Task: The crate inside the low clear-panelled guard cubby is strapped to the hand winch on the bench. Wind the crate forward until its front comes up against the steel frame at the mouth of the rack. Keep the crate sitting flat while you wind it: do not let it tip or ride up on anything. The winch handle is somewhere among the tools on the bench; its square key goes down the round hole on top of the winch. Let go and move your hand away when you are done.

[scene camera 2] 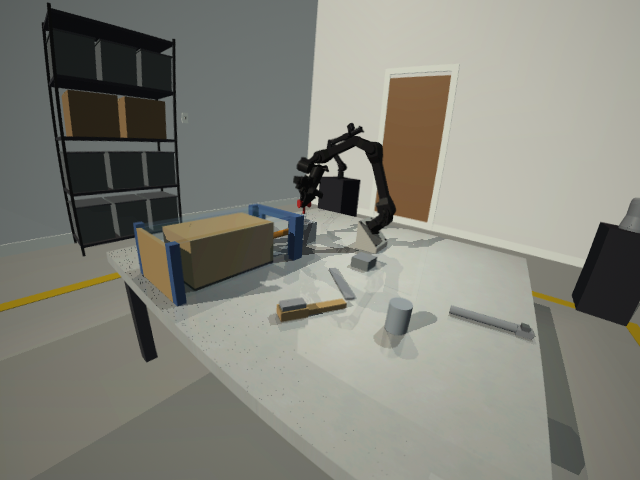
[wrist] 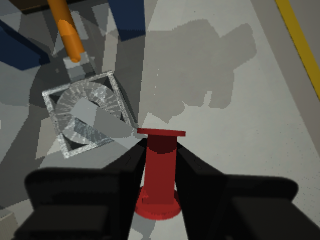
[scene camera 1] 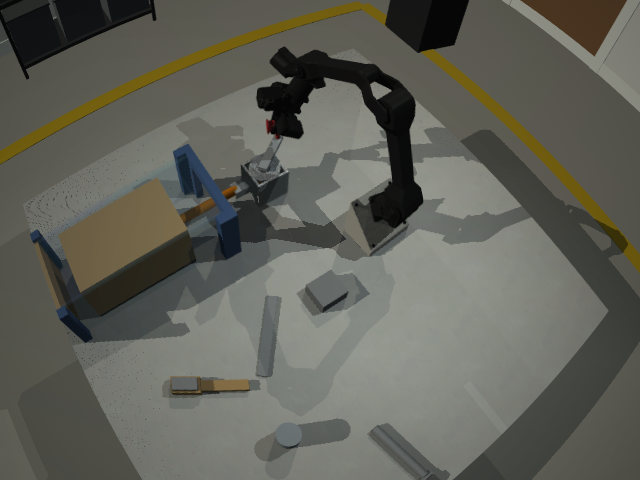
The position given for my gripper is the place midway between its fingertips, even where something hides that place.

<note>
In view: my gripper (scene camera 1: 271, 130), a red knob (wrist: 157, 200), a grey block (scene camera 1: 327, 290), a flat grey bar (scene camera 1: 264, 358), a wooden-handled tool (scene camera 1: 182, 385) and a grey winch (scene camera 1: 275, 181).
The wooden-handled tool also shows in scene camera 2 (scene camera 2: 296, 308). My gripper also shows in the wrist view (wrist: 158, 143). The wrist view misses the grey block: it is out of frame. The wrist view does not show the flat grey bar: it is out of frame.
</note>
